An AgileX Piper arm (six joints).
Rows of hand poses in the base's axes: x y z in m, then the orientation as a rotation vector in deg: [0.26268 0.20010 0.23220 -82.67 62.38 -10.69]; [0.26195 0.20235 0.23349 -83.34 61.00 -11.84]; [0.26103 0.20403 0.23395 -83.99 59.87 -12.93]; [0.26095 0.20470 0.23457 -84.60 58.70 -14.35]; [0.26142 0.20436 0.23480 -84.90 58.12 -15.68]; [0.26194 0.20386 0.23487 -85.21 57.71 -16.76]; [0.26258 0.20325 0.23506 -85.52 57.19 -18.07]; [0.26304 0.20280 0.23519 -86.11 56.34 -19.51]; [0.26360 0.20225 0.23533 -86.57 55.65 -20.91]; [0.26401 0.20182 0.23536 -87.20 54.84 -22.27]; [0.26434 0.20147 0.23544 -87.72 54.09 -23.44]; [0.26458 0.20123 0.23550 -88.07 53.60 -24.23]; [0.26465 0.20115 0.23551 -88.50 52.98 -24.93]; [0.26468 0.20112 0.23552 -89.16 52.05 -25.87]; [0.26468 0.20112 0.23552 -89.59 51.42 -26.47]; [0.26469 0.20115 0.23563 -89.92 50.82 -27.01]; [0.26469 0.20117 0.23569 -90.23 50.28 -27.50]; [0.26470 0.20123 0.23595 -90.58 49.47 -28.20]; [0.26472 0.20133 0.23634 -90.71 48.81 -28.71]
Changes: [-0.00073 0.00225 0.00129 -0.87 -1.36 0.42]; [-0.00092 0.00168 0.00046 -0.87 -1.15 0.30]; [-0.00008 0.00067 0.00062 -0.99 -1.36 0.13]; [0.00047 -0.00034 0.00023 -0.77 -0.99 -0.28]; [0.00052 -0.00050 0.00007 -0.69 -0.74 -0.24]; [0.00064 -0.00061 0.00019 -0.79 -0.93 -0.30]; [0.00046 -0.00045 0.00013 -1.06 -1.12 -0.09]; [0.00056 -0.00055 0.00014 -0.96 -1.02 -0.21]; [0.00041 -0.00043 0.00003 -1.08 -1.02 -0.06]; [0.00033 -0.00035 0.00008 -0.92 -0.91 -0.03]; [0.00024 -0.00024 0.00006 -0.62 -0.60 -0.03]; [0.00007 -0.00008 0.00001 -0.65 -0.60 0.12]; [0.00003 -0.00003 0.00001 -0.94 -0.84 0.24]; [0.00000 0.00000 0.00000 -0.61 -0.55 0.18]; [0.00001 0.00003 0.00011 -0.50 -0.54 0.17]; [0.00000 0.00002 0.00006 -0.47 -0.48 0.15]; [0.00001 0.00006 0.00026 -0.59 -0.74 0.22]; [0.00002 0.00010 0.00039 -0.33 -0.63 0.17]
